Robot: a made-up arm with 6 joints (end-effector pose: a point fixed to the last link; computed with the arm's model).
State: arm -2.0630 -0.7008 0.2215 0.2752 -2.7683 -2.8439
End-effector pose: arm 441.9 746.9 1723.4 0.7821 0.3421 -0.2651 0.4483
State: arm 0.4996 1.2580 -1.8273 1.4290 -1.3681 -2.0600
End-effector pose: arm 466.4 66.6 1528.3 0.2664 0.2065 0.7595 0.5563
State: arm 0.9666 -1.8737 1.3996 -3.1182 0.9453 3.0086
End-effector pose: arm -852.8 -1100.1 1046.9 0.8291 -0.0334 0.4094 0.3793
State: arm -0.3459 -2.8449 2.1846 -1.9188 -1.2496 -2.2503
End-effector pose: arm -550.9 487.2 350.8 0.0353 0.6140 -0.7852 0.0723
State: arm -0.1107 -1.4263 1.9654 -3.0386 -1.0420 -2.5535
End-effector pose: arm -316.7 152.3 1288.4 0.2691 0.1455 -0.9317 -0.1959
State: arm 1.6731 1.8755 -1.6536 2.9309 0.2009 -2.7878
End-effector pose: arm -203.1 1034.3 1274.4 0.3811 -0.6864 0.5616 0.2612
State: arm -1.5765 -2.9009 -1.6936 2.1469 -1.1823 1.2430
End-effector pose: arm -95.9 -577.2 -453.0 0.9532 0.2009 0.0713 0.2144
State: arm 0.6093 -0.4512 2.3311 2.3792 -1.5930 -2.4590
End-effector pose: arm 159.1 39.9 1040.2 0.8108 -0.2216 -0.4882 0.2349
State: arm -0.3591 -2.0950 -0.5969 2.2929 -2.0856 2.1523
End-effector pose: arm -1064.3 332.7 -341.7 0.4945 0.4813 0.7205 0.0691
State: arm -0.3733 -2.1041 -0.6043 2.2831 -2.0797 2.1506
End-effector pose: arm -1048.2 341.7 -355.4 0.5021 0.4838 0.7131 0.0725
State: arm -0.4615 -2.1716 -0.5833 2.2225 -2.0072 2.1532
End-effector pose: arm -970.0 396.3 -431.9 0.5370 0.5052 0.6684 0.0979
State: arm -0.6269 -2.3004 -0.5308 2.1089 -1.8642 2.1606
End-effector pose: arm -811.1 464.1 -568.7 0.5989 0.5340 0.5801 0.1401
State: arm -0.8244 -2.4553 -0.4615 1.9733 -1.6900 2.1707
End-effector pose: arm -610.2 479.2 -718.3 0.6673 0.5480 0.4709 0.1806
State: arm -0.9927 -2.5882 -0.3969 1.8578 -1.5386 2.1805
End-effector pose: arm -446.4 435.7 -830.2 0.7196 0.5439 0.3784 0.2077
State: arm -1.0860 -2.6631 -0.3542 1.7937 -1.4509 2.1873
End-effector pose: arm -365.4 392.5 -885.3 0.7451 0.5373 0.3276 0.2209
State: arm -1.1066 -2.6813 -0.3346 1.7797 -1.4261 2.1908
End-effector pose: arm -350.8 385.4 -897.3 0.7490 0.5379 0.3148 0.2248
